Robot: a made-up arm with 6 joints. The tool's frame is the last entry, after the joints. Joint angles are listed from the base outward. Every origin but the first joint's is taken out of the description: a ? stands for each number. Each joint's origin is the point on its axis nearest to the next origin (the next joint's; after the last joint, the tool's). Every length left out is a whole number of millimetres.
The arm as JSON. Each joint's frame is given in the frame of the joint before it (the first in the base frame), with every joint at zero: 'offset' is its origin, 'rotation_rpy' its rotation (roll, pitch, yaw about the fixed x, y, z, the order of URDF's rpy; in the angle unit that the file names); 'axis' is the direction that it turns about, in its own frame. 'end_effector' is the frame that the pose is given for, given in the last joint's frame.
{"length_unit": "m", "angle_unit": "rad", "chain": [
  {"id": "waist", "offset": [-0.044, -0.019, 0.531], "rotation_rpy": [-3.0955, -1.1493, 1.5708], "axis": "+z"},
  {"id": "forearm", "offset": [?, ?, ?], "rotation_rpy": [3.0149, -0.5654, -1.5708], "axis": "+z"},
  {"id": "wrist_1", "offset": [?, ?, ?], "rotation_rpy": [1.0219, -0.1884, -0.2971], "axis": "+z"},
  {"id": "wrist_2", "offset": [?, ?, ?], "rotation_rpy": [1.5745, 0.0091, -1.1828], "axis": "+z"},
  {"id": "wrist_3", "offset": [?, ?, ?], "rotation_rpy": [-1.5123, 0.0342, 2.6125], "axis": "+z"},
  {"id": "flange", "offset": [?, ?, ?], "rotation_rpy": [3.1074, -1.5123, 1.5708], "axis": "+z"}
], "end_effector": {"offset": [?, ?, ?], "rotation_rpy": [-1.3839, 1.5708, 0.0]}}
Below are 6 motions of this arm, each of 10 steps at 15 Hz.
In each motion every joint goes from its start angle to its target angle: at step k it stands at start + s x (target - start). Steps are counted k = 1, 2, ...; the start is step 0. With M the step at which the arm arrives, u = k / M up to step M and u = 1 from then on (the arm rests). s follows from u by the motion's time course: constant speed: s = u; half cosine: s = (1 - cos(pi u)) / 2; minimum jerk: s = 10 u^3 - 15 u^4 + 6 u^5.
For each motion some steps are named. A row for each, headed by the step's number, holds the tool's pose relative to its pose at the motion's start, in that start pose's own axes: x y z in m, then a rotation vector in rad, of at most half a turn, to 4 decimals.
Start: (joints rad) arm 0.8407 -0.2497 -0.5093 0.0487 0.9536 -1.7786
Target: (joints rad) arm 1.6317 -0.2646 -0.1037 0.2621 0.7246 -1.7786
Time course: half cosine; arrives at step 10
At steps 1, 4, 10:
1: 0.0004 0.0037 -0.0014 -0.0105 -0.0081 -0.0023
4: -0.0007 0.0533 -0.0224 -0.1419 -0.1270 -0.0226
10: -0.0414 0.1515 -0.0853 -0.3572 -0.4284 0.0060

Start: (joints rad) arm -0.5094 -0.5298 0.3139 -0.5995 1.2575 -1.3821
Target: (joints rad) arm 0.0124 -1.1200 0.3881 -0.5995 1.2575 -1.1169
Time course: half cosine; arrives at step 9
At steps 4, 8, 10:
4: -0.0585 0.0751 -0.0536 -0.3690 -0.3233 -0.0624
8: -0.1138 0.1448 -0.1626 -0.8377 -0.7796 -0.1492
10: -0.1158 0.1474 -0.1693 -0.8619 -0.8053 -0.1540

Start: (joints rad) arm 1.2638 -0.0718 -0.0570 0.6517 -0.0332 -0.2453
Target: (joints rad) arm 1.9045 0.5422 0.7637 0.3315 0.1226 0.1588
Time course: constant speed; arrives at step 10
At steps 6, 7, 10:
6: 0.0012 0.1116 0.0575 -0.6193 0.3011 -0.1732
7: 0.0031 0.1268 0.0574 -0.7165 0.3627 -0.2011
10: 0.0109 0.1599 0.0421 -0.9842 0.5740 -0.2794

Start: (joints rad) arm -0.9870 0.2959 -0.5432 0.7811 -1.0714 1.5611
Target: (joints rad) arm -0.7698 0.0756 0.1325 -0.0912 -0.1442 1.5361
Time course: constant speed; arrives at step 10
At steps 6, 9, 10:
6: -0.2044 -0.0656 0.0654 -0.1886 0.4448 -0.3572
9: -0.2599 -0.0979 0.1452 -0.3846 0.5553 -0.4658
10: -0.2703 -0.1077 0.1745 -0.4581 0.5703 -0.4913

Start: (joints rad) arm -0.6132 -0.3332 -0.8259 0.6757 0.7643 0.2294
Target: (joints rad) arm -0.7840 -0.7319 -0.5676 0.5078 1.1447 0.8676
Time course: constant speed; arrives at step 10
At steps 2, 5, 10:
2: -0.0161 0.0264 0.0112 -0.1880 -0.0436 -0.0217
5: -0.0365 0.0663 0.0236 -0.4689 -0.1006 -0.0563
10: -0.0611 0.1304 0.0349 -0.9308 -0.1784 -0.1165

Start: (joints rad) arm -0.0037 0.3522 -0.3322 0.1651 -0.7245 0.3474
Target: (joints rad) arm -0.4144 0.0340 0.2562 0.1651 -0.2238 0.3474
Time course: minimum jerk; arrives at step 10
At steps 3, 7, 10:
3: 0.0168 0.0080 0.0132 -0.0009 0.0023 0.0631
7: 0.0943 0.0479 0.0648 0.0236 0.0219 0.3353
10: 0.1150 0.0598 0.0760 0.0368 0.0302 0.4025

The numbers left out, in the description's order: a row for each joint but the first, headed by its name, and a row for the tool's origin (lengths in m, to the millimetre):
forearm: -0.166 0.149 0.0
wrist_1: 0.022 -0.021 0.0
wrist_2: 0.133 0.015 0.0
wrist_3: -0.155 -0.219 0.0
flange: 0.176 -0.133 0.0
tool: -0.041 0.037 0.0

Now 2 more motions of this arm.
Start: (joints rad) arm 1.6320 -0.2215 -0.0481 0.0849 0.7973 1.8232
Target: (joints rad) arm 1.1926 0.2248 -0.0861 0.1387 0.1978 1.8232
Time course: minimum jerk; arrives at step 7
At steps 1, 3, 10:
1: 0.0063 0.0056 -0.0002 0.0097 -0.0159 0.0187
3: 0.0915 0.0960 0.0175 0.1339 -0.2669 0.2882
10: 0.1814 0.2667 0.1390 0.2606 -0.8010 0.7280

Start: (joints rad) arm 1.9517 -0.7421 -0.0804 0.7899 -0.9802 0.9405
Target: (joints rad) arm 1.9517 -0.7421 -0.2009 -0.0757 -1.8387 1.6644
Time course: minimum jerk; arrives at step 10
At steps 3, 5, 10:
3: -0.0027 0.0033 -0.0077 -0.1989 0.1739 0.0063
5: -0.0276 0.0023 -0.0365 -0.5376 0.5573 0.0611
10: -0.1210 -0.0013 -0.0769 -0.8040 1.1454 0.2666

